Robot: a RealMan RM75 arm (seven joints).
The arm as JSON. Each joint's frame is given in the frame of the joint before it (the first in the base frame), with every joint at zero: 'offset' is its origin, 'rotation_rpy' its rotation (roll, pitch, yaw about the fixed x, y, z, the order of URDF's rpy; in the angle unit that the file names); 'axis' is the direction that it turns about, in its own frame. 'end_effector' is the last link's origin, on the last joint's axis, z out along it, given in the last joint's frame.
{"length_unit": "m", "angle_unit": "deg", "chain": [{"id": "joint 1", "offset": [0.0, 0.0, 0.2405], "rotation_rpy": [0.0, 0.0, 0.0], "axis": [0.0, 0.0, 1.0]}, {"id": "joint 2", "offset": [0.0, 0.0, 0.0], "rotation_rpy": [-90.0, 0.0, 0.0], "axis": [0.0, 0.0, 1.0]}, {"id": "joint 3", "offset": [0.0, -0.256, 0.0], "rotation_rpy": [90.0, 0.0, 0.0], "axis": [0.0, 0.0, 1.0]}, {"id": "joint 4", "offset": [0.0, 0.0, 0.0], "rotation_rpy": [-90.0, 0.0, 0.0], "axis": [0.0, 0.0, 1.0]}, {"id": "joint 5", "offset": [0.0, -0.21, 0.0], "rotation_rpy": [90.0, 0.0, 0.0], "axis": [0.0, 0.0, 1.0]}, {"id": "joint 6", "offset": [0.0, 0.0, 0.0], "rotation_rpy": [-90.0, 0.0, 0.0], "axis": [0.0, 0.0, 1.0]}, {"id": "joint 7", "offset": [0.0, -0.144, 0.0], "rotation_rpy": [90.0, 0.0, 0.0], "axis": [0.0, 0.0, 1.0]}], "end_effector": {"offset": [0.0, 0.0, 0.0], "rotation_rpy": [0.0, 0.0, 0.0]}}
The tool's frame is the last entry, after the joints.
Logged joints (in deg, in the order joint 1, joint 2, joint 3, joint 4, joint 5, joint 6, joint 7), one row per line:
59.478 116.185 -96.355 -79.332 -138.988 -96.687 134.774
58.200 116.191 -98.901 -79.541 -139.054 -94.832 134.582
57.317 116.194 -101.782 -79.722 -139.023 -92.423 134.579
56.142 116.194 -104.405 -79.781 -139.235 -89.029 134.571
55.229 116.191 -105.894 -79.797 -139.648 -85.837 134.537
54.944 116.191 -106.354 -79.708 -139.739 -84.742 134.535
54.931 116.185 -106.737 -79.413 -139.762 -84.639 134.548
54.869 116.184 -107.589 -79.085 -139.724 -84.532 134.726
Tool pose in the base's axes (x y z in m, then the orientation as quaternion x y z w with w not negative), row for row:
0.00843 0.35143 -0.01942 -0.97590 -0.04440 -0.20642 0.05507
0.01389 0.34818 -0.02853 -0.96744 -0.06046 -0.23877 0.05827
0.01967 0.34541 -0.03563 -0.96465 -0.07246 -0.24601 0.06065
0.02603 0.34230 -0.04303 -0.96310 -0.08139 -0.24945 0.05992
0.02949 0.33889 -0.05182 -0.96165 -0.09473 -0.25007 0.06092
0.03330 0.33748 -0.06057 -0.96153 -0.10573 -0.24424 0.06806
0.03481 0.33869 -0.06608 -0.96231 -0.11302 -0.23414 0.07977
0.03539 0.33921 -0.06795 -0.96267 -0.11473 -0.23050 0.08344
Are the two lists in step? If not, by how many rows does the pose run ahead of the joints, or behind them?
The pose runs 2 rows behind the joints: the pose in row i belongs to the joints in row i - 2.
